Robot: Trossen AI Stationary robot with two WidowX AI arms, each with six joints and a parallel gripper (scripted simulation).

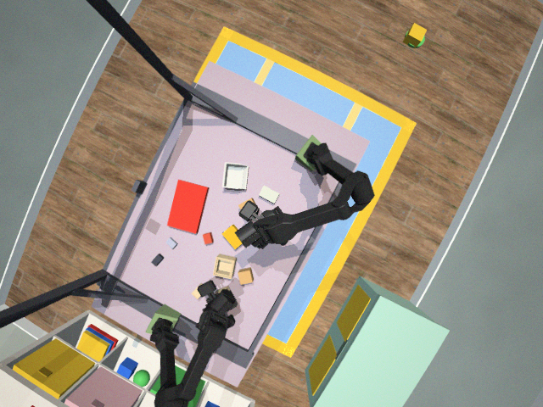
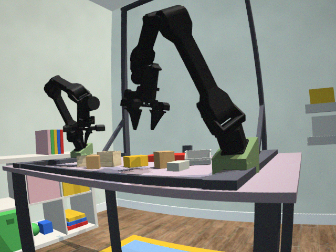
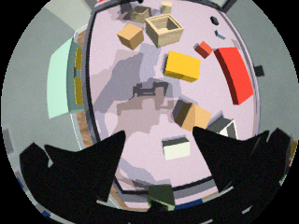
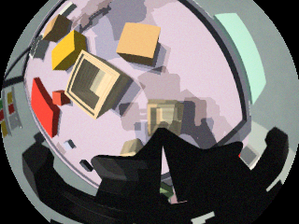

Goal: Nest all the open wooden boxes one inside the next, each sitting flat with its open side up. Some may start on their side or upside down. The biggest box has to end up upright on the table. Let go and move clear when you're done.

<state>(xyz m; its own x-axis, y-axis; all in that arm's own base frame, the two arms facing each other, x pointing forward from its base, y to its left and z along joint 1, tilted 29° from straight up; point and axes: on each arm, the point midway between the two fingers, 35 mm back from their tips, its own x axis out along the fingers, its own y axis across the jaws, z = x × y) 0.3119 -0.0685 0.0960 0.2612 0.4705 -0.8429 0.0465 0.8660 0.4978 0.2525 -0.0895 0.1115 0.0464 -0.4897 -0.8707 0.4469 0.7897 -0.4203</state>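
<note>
My right hand is 2 cm short of the tan box, 12 cm to the right of it and 9 cm above it. Round my right hand: pale block: 13 cm behind, 43 cm to the left, 10 cm below; flat red slab: 35 cm behind, 17 cm to the left, 10 cm below; red cube: 20 cm behind, 13 cm to the left, 10 cm below.
</note>
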